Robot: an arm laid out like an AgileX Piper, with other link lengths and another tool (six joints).
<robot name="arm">
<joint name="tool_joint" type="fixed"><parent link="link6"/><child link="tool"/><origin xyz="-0.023 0.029 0.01" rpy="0 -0.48 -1.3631"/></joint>
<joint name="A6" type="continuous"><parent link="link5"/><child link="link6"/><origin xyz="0 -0.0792 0" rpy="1.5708 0 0"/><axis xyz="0 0 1"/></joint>
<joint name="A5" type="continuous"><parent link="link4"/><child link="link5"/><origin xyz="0 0 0" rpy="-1.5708 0 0"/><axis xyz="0 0 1"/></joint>
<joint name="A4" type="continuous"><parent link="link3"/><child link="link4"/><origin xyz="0.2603 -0.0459 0" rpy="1.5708 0 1.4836"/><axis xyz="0 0 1"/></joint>
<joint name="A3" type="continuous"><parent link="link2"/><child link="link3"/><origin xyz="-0.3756 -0.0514 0"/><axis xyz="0 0 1"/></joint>
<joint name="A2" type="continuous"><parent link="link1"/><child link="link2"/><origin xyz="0 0 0" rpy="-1.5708 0 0"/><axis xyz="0 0 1"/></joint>
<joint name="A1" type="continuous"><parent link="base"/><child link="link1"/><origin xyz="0 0 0.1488"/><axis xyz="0 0 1"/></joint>
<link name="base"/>
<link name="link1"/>
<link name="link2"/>
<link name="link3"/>
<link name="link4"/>
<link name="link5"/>
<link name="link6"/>
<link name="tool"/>
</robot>
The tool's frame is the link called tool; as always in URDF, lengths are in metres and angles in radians. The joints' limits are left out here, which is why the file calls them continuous.
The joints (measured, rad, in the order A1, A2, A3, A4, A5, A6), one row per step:
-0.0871 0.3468 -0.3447 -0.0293 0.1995 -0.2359
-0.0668 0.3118 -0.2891 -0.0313 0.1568 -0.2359
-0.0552 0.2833 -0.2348 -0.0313 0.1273 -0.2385
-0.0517 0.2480 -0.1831 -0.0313 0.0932 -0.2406
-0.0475 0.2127 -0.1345 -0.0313 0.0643 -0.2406
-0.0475 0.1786 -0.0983 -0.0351 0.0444 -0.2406
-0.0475 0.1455 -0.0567 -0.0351 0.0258 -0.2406
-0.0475 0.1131 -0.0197 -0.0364 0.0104 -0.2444
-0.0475 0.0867 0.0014 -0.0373 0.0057 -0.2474
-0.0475 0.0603 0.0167 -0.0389 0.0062 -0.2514
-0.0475 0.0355 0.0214 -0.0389 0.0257 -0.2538
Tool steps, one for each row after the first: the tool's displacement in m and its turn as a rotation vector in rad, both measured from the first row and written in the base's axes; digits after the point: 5 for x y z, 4 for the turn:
-0.00586 0.00082 -0.01530 -0.0038 -0.0219 0.0214
-0.00989 0.00128 -0.03162 -0.0065 -0.0254 0.0342
-0.01489 0.00169 -0.04672 -0.0098 -0.0429 0.0389
-0.01962 0.00200 -0.06131 -0.0108 -0.0584 0.0440
-0.02397 0.00230 -0.07261 -0.0158 -0.0759 0.0447
-0.02758 0.00253 -0.08594 -0.0165 -0.0860 0.0452
-0.03084 0.00281 -0.09821 -0.0223 -0.0964 0.0460
-0.03343 0.00300 -0.10579 -0.0269 -0.1061 0.0464
-0.03592 0.00319 -0.11190 -0.0332 -0.1163 0.0465
-0.03819 0.00327 -0.11589 -0.0357 -0.1167 0.0459

